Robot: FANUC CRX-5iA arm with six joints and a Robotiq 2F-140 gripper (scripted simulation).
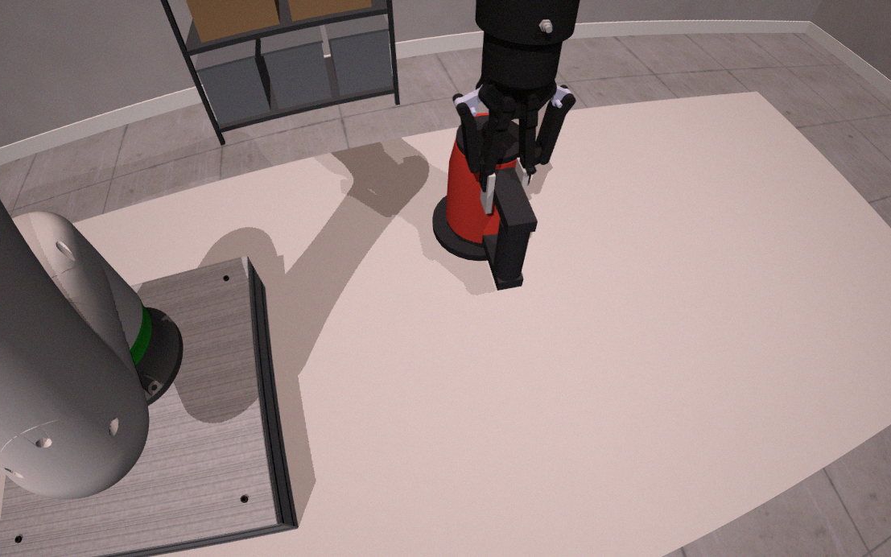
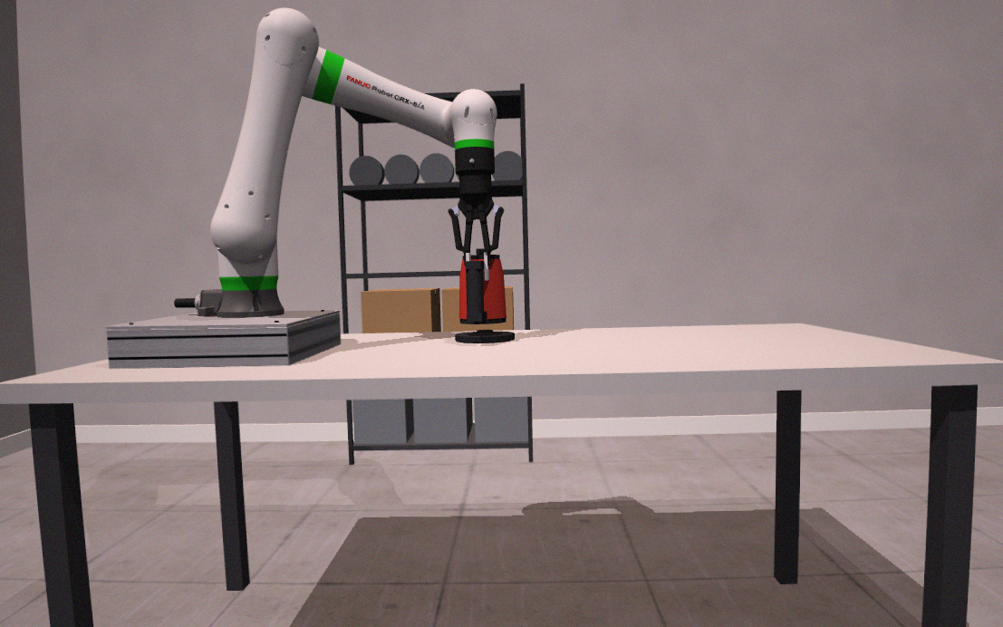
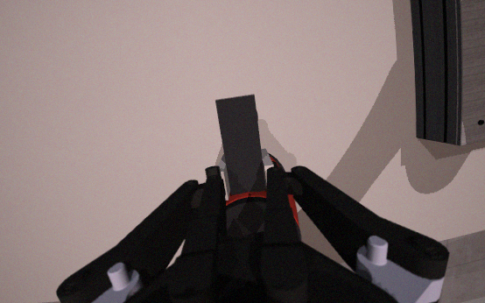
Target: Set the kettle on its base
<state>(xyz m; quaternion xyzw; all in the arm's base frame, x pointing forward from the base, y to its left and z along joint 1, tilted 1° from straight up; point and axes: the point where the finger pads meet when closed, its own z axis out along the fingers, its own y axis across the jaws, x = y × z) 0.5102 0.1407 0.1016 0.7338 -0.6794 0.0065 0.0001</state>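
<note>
Right now the kettle is 50 mm below my hand and 30 mm to the left of it. Also, from my hand: round base 170 mm below, 90 mm to the left, 10 mm behind.
</note>
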